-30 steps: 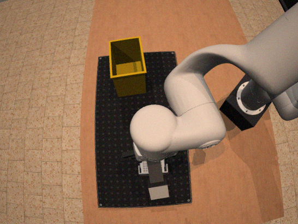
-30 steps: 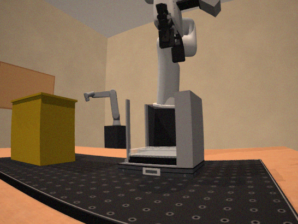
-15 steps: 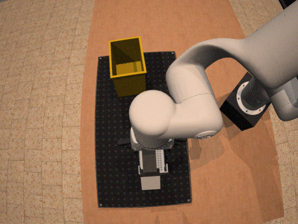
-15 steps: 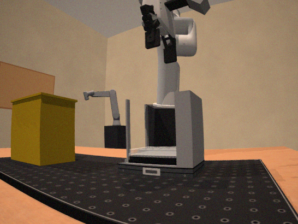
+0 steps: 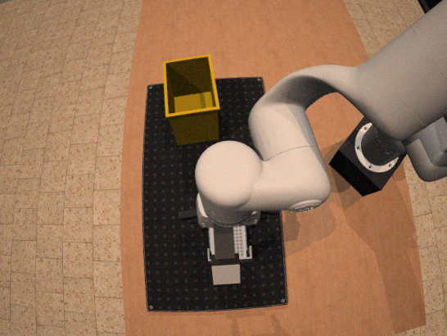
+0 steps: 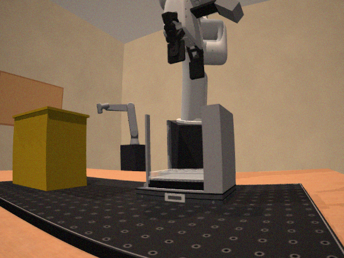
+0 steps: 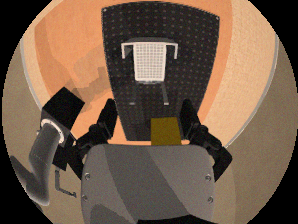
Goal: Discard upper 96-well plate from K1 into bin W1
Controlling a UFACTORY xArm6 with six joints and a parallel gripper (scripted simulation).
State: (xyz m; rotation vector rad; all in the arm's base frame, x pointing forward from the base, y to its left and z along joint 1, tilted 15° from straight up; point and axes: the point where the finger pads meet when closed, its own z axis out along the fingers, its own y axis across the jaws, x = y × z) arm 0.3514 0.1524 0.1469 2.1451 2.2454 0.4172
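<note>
Right now my hand is 200 mm above the white 96-well plate. Also, from my hand: yellow bin W1 (360 mm to the right, 150 mm below, 100 mm ahead); dark plate (210 mm below).
</note>
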